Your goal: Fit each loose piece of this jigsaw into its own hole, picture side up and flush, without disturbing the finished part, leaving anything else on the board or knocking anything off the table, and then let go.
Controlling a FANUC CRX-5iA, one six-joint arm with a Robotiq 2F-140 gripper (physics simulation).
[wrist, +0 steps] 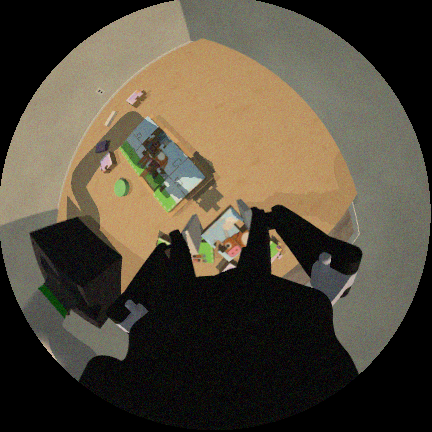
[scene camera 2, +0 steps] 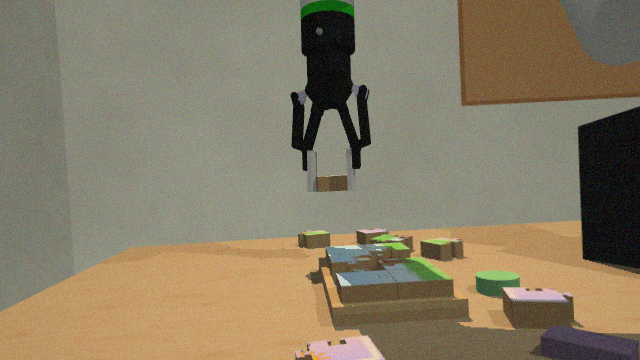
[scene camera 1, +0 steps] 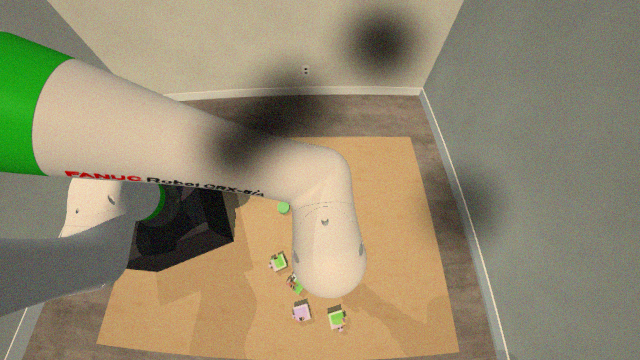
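My gripper (scene camera 2: 331, 184) (wrist: 218, 215) is shut on a jigsaw piece (scene camera 2: 337, 183) (wrist: 218, 236) with blue sky and a brown cow's face. The piece is high above the table, picture side up. The board (scene camera 2: 400, 311) (wrist: 172, 134) lies apart from it, at upper left of it in the wrist view, with the joined part (scene camera 2: 370, 285) (wrist: 178, 156) on it. Loose on the table lie a green-topped piece (scene camera 1: 278, 262) (scene camera 2: 437, 248), a green and brown piece (scene camera 1: 298, 287) (wrist: 205, 253), a pink piece (scene camera 1: 301, 311) and another green-topped piece (scene camera 1: 337, 317) (scene camera 2: 317, 239). The arm hides the board in scene camera 1.
A green disc (scene camera 1: 283, 207) (scene camera 2: 497, 283) (wrist: 121, 187) and a pink-topped piece (scene camera 2: 537, 307) (wrist: 106, 162) lie beside the board. Another pink piece (scene camera 2: 347, 349) (wrist: 135, 97), a dark purple block (scene camera 2: 590, 344) (wrist: 102, 146) and a white bar (wrist: 110, 118) lie beyond. A black box (scene camera 2: 612, 190) stands by the arm.
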